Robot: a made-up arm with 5 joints. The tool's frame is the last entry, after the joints. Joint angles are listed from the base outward.
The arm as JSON. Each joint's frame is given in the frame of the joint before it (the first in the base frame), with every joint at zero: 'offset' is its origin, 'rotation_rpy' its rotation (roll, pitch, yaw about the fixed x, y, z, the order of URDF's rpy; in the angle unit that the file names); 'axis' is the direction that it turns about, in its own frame. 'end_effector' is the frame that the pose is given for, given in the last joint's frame.
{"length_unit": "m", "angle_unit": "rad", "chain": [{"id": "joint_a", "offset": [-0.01, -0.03, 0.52], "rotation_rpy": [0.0, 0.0, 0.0], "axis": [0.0, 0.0, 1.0]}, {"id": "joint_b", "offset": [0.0, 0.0, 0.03], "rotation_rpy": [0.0, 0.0, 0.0], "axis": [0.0, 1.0, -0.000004]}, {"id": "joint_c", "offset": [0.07, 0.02, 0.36], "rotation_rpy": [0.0, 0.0, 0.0], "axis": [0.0, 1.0, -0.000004]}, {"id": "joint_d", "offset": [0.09, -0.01, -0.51], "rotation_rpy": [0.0, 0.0, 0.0], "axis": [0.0, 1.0, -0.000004]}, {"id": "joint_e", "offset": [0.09, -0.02, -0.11], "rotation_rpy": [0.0, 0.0, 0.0], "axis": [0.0, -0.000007, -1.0]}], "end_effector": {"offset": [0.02, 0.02, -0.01], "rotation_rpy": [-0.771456, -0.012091, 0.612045]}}
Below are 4 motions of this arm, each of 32 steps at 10 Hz.
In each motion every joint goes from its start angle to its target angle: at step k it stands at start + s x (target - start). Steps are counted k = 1, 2, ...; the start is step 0. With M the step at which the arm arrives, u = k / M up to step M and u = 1 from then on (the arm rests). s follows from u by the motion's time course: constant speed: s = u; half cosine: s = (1 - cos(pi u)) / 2; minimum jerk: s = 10 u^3 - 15 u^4 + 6 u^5.
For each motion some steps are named. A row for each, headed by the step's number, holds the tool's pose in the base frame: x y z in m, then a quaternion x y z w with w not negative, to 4 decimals.
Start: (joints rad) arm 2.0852 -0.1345 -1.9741 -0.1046 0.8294
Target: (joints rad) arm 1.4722 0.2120 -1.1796 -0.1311 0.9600
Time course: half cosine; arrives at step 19
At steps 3, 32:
3: -0.2201 0.4010 1.3909 0.6315 -0.4842 0.2055 0.5697
32: 0.0812 0.7405 0.7224 0.1137 -0.4710 0.2967 0.8229

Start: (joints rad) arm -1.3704 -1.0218 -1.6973 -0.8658 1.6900
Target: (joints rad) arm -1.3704 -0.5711 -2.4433 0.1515 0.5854
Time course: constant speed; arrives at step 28
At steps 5, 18, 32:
5: -0.0960 0.2510 1.4062 0.1935 0.9411 0.2281 0.1576
18: -0.0796 0.2352 1.5040 0.4458 0.8106 0.3346 0.1795
32: -0.0622 0.2048 1.5558 0.6297 0.6722 0.3621 0.1433

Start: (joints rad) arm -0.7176 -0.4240 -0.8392 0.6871 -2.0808
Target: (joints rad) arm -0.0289 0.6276 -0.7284 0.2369 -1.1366
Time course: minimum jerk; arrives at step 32
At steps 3, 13, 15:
3: 0.4039 -0.3905 0.7677 -0.4535 -0.2713 0.7556 0.3872
13: 0.5173 -0.3059 0.5688 -0.3688 -0.3253 0.7314 0.4724
15: 0.5380 -0.2617 0.4968 -0.3359 -0.3300 0.7254 0.5021

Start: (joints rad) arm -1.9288 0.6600 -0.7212 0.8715 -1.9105
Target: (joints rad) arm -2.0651 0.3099 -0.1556 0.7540 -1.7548
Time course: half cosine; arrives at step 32
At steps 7, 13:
7: -0.1283 -0.3392 0.1668 -0.0359 -0.3246 0.1399 0.9348
13: -0.1173 -0.2883 0.1841 -0.0289 -0.3178 0.1076 0.9416

